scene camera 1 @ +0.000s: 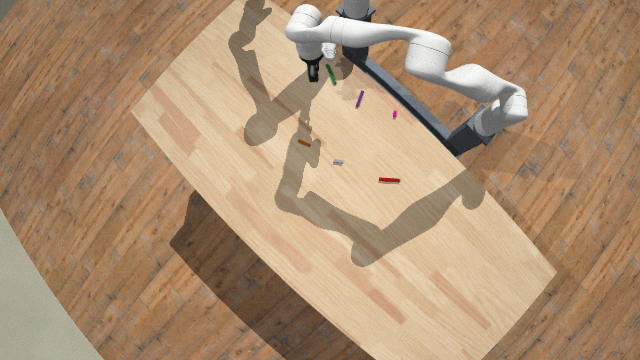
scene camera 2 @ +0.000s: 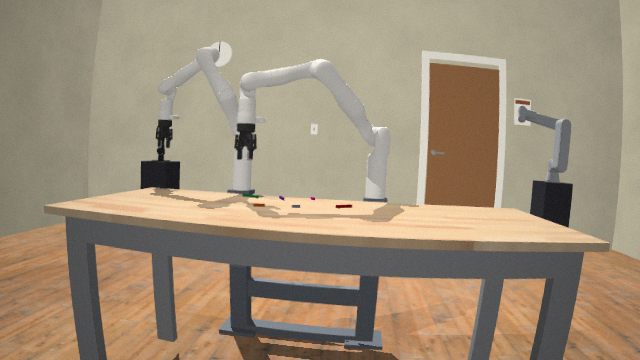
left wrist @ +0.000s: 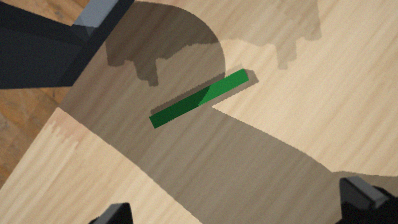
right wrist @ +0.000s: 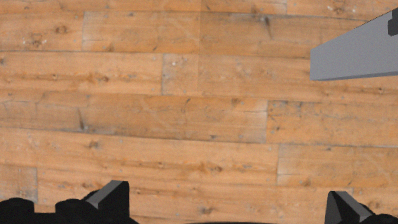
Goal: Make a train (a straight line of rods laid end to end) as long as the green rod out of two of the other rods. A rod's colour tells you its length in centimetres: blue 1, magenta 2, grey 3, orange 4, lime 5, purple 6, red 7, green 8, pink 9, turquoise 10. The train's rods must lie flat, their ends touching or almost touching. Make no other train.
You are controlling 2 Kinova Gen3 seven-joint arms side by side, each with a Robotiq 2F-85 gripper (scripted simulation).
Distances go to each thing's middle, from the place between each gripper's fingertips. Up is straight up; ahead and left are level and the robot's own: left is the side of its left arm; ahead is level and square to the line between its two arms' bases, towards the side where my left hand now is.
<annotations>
Right now the green rod [left wrist: 239,77] is 4 cm behind my left hand, 2 cm to the left of it and 15 cm below it.
Now: the green rod 580 mm to the left of my right hand, 270 mm ahead of it and 190 mm below it.
</annotations>
